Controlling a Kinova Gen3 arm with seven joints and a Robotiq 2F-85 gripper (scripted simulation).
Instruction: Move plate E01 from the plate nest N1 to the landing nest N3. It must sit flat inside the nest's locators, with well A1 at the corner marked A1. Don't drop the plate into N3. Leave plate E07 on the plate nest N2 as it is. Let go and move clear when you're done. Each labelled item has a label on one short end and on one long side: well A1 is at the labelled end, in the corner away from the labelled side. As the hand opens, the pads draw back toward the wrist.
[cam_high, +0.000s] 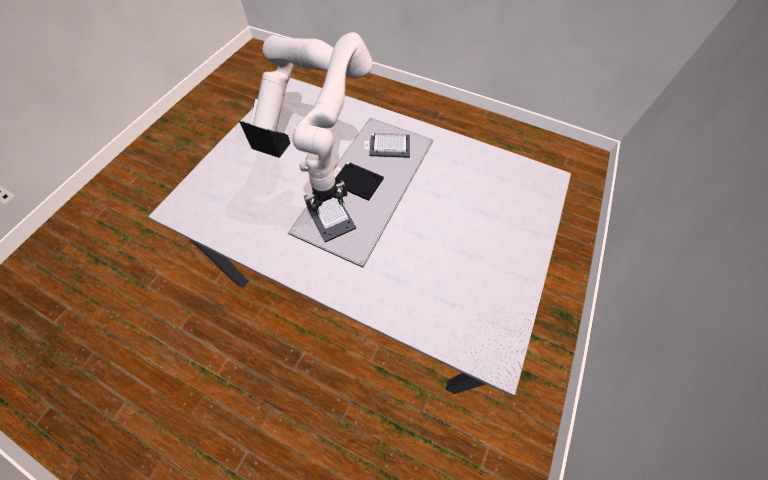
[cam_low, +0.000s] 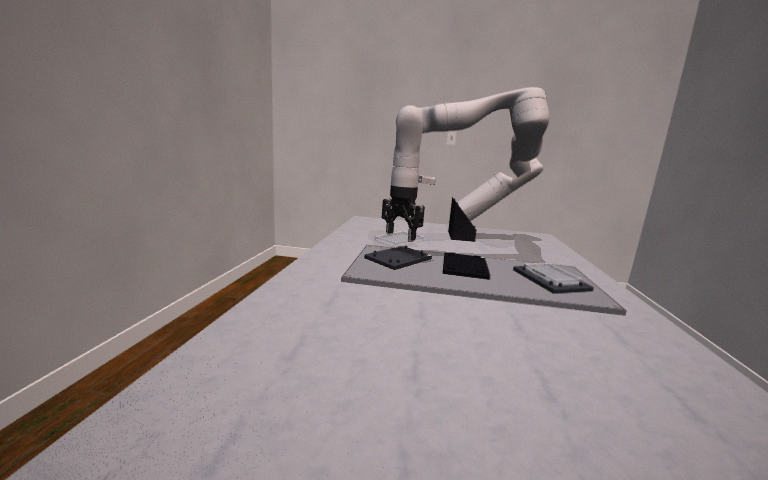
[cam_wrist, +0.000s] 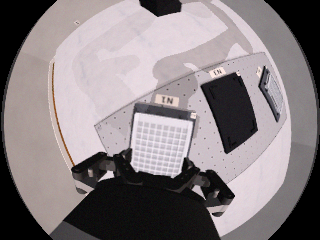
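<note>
Now: the landing nest N3 19 cm to the left of my hand, 7 cm below it and 4 cm ahead of it. From my hand the other things lie so: nest N1: 7 cm below.
</note>
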